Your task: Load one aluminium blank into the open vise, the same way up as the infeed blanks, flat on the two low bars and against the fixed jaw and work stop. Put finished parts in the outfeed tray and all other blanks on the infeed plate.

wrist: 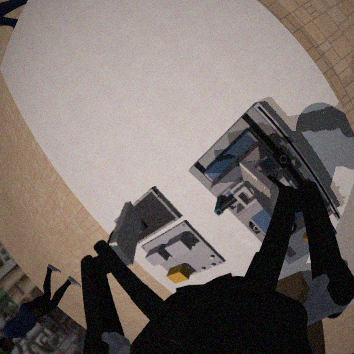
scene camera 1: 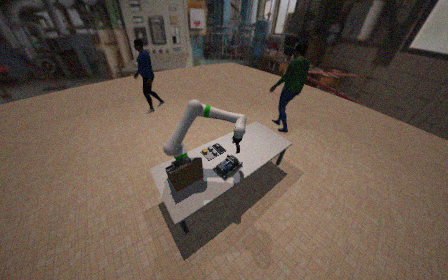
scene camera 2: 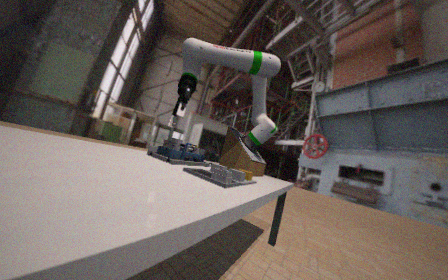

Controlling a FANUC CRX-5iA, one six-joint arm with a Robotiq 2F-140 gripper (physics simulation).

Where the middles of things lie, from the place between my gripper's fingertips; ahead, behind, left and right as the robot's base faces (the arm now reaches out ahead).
Scene:
Right now the dark outfeed tray (wrist: pixel 154 213) is 260 mm to the left of my hand and 180 mm below it.

